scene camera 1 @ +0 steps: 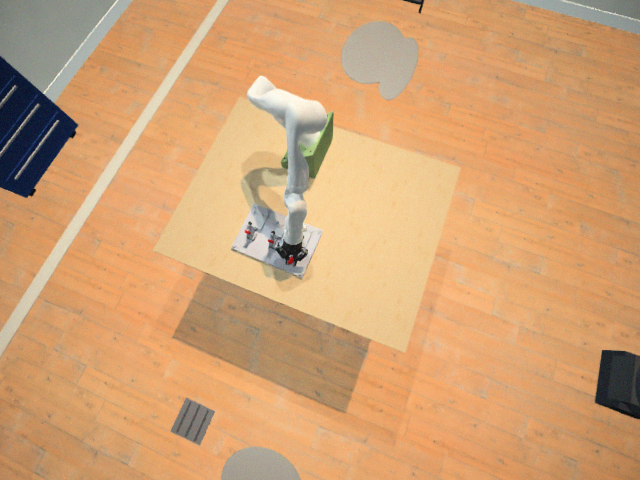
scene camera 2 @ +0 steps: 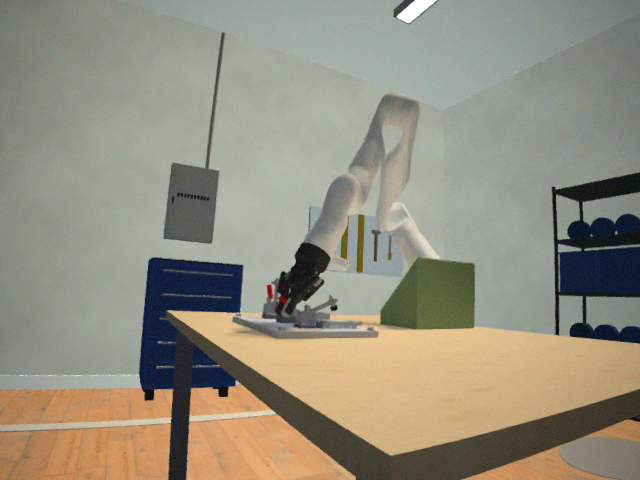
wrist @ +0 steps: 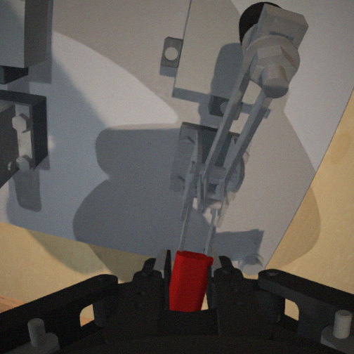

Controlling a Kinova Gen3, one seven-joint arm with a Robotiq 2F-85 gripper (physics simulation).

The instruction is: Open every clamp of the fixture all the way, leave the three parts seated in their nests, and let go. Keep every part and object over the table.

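Frame: origin at the arm's base, x ahead, y left, z up, level; centimetres.
Where they show: gripper, between the fingertips: [scene camera 1: 291, 265] [scene camera 2: 280, 315]; arm's base, origin of its link: [scene camera 1: 311, 139] [scene camera 2: 431, 273].
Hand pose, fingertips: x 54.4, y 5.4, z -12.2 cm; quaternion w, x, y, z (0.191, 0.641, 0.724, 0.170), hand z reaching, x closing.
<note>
Each offset is from my fingertips to the top centre of the thing. "*": to the spot under its first point. Level surfaces: height alone.
My gripper [scene camera 1: 292, 257] [scene camera 2: 282, 308] [wrist: 187, 264] is shut on the red handle of the end clamp, which shows between the fingers in the wrist view. This clamp's arm [scene camera 2: 321, 304] [wrist: 235, 125] slopes up, its black-footed tip raised above a flat grey part [wrist: 202, 55] beside small stops. A block-shaped part [wrist: 37, 35] shows at the wrist view's upper left, near another clamp's bracket [wrist: 39, 135]. Two other red handles @(* dx -8.0, dy -21.0, dz +6.3 cm) [scene camera 1: 247, 231] @(* dx -6.1, dy -10.1, dz +6.7 cm) [scene camera 1: 270, 241] stand along the fixture plate [scene camera 1: 263, 217] [scene camera 2: 325, 334]; one upright red handle @(* dx -7.6, dy -20.6, dz +4.6 cm) [scene camera 2: 269, 291] shows behind the gripper. The third part is too small to make out.
The fixture lies on the wooden table @(dz -4.1 cm) [scene camera 1: 382, 222] [scene camera 2: 439, 372], near its edge. The green wedge-shaped base block [scene camera 1: 323, 149] [scene camera 2: 444, 294] stands behind the fixture, under the arm. A blue drawer cabinet [scene camera 2: 193, 310] and a black shelf rack [scene camera 2: 555, 258] stand away from the table.
</note>
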